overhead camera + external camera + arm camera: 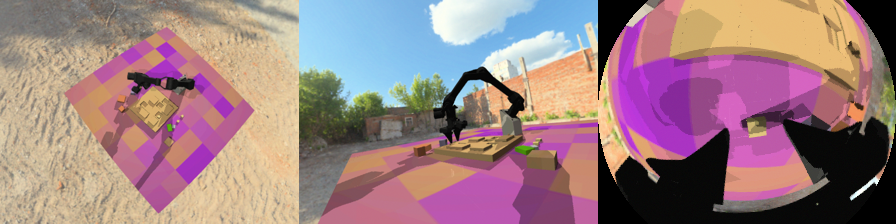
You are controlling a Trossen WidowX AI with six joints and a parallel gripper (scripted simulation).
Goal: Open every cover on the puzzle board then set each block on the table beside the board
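Now: the tan puzzle board 25 cm to the left of my gripper tip, 2 cm ahead of it and 1 cm above it. Round my gripper tip: green block: 44 cm to the left, 1 cm ahead; orange block: 20 cm ahead, 1 cm above; greyish-purple block: 8 cm ahead, 1 cm to the left, 1 cm above.
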